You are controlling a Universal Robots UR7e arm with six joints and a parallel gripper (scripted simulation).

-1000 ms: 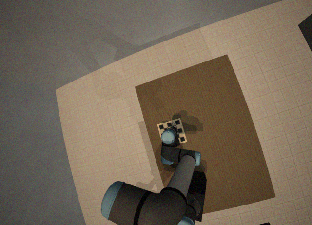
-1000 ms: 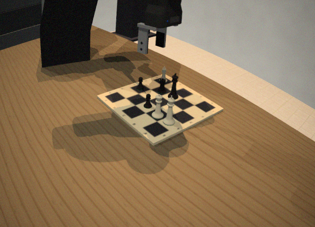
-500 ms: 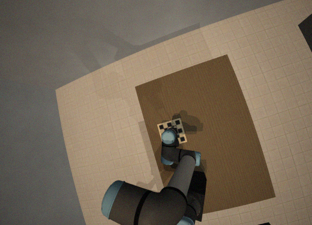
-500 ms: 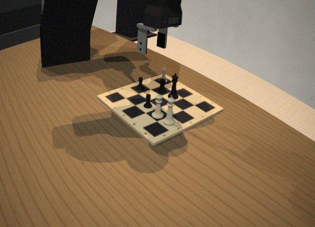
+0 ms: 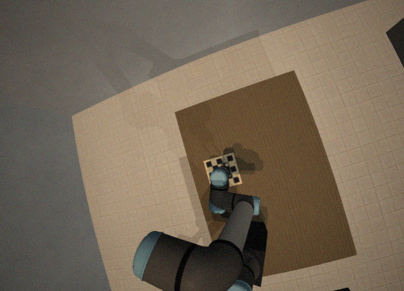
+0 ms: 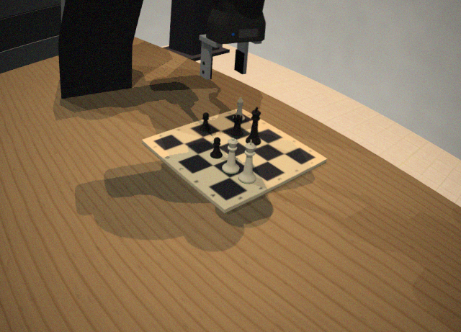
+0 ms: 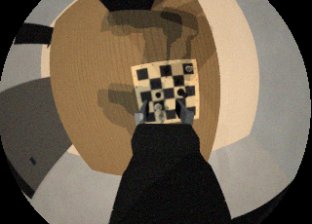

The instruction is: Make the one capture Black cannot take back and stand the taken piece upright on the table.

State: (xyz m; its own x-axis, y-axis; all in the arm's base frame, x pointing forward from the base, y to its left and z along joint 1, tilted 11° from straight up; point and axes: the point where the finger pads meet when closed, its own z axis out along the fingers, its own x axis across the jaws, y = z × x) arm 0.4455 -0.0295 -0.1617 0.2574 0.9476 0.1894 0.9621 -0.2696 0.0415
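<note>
Right now my hand is 40 mm short of the white queen, 20 mm to the left of it and 120 mm above it. The rest, counted from my hand: white king (80 mm ahead, 20 mm to the right, 120 mm below); then black rook (20 mm behind, 70 mm to the left, 130 mm below); then tall black piece (10 mm ahead, 70 mm to the left, 120 mm below).
</note>
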